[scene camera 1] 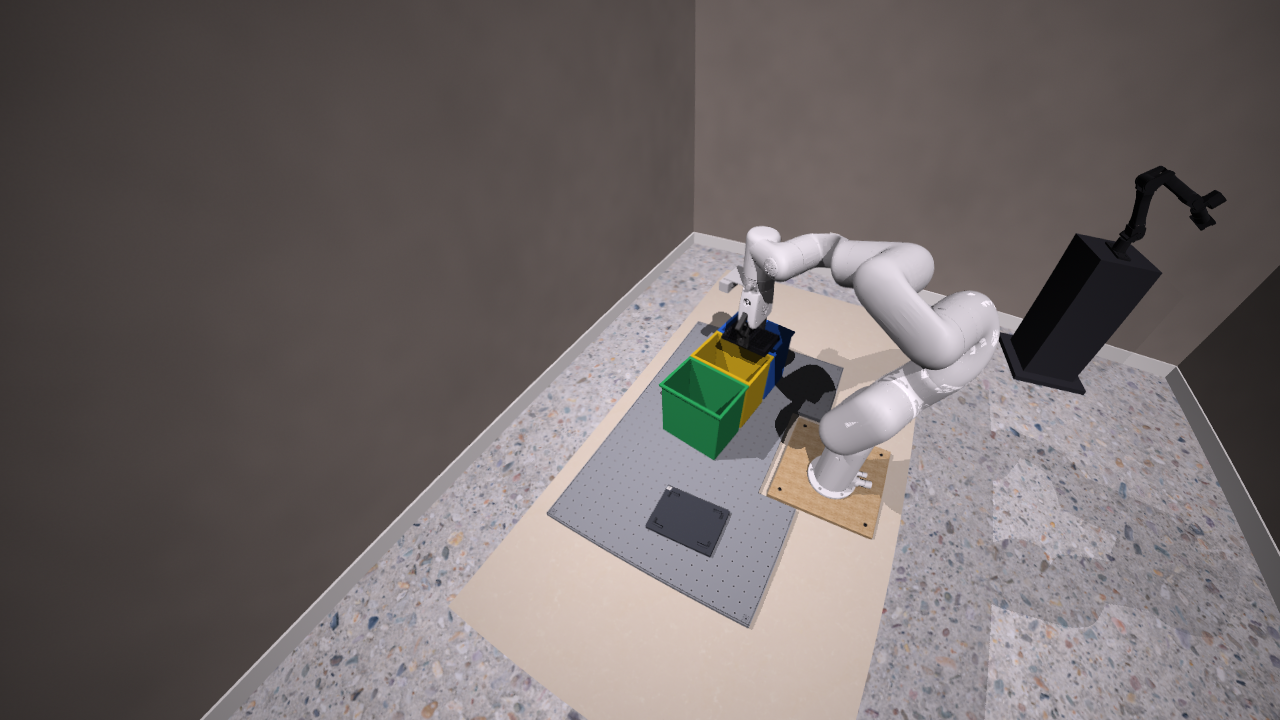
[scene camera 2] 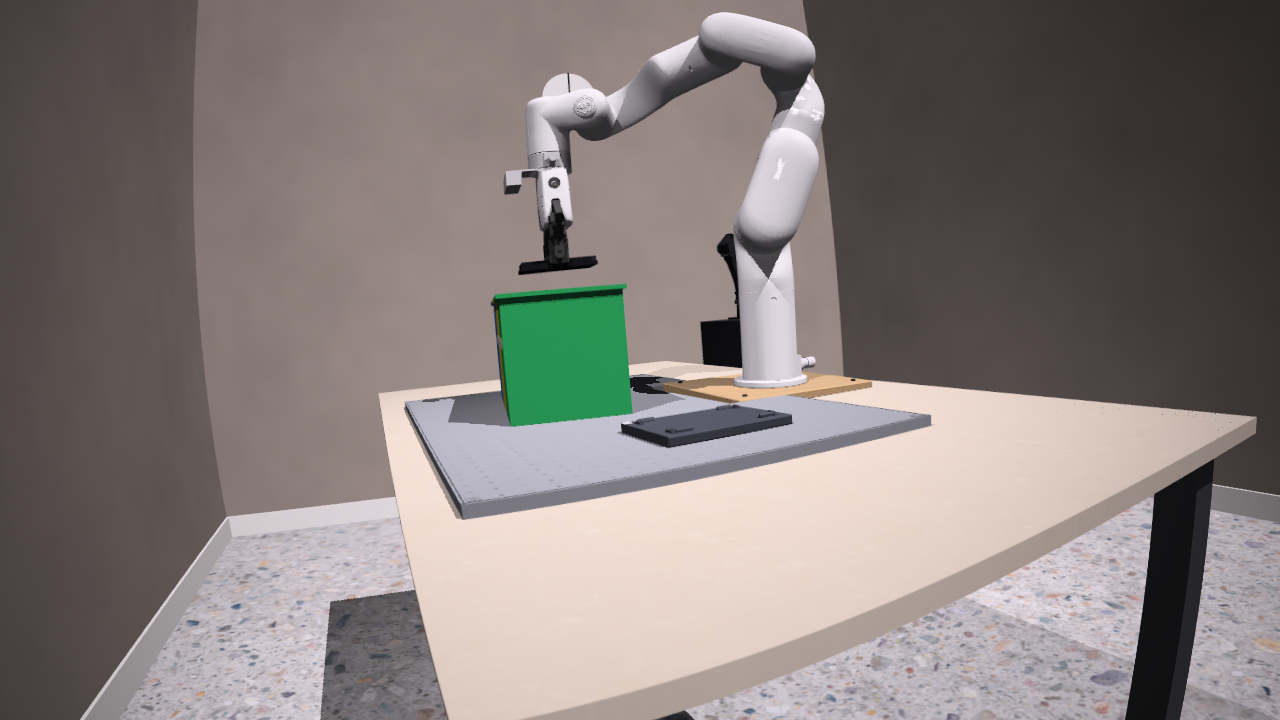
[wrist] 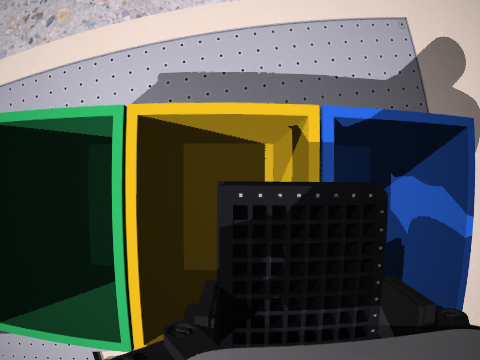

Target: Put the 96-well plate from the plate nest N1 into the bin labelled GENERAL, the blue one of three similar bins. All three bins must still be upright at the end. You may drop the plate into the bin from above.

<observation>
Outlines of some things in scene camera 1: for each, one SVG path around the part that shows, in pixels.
The gripper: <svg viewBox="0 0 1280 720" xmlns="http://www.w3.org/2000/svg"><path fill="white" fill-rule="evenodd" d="M774 287L768 291L759 292L748 291L743 285L738 311L738 323L735 327L737 345L747 349L750 328L756 329L759 326L765 329L767 317L772 311Z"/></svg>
A green bin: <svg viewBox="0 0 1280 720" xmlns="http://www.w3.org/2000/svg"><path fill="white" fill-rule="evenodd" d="M686 360L659 384L659 387L662 388L663 429L712 460L715 460L739 430L745 393L749 386L697 359Z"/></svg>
A black 96-well plate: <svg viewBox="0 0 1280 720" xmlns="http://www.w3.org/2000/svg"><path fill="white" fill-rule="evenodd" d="M751 329L747 350L765 357L778 343L780 335L760 327L754 330ZM738 319L721 336L722 339L737 345L735 327Z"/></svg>
</observation>
